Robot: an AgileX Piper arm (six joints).
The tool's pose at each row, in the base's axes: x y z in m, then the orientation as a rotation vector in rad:
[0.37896 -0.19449 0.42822 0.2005 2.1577 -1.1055]
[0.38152 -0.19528 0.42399 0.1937 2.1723 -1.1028]
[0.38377 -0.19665 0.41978 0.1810 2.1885 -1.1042]
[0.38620 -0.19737 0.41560 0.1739 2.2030 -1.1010]
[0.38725 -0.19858 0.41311 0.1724 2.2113 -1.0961]
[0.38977 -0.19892 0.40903 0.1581 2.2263 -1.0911]
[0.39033 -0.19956 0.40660 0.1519 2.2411 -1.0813]
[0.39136 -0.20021 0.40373 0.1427 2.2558 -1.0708]
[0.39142 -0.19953 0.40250 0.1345 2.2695 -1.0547]
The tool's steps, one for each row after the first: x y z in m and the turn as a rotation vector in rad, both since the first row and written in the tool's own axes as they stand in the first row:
[0.00094 0.00337 0.00359 -0.0077 0.0091 -0.0082]
[0.00220 0.00622 0.00745 -0.0146 0.0183 -0.0223]
[0.00319 0.00954 0.01090 -0.0225 0.0272 -0.0305]
[0.00421 0.01087 0.01334 -0.0284 0.0326 -0.0323]
[0.00501 0.01440 0.01650 -0.0395 0.0389 -0.0444]
[0.00626 0.01583 0.01824 -0.0515 0.0470 -0.0494]
[0.00745 0.01774 0.02040 -0.0647 0.0539 -0.0560]
[0.00808 0.01900 0.02040 -0.0811 0.0591 -0.0595]

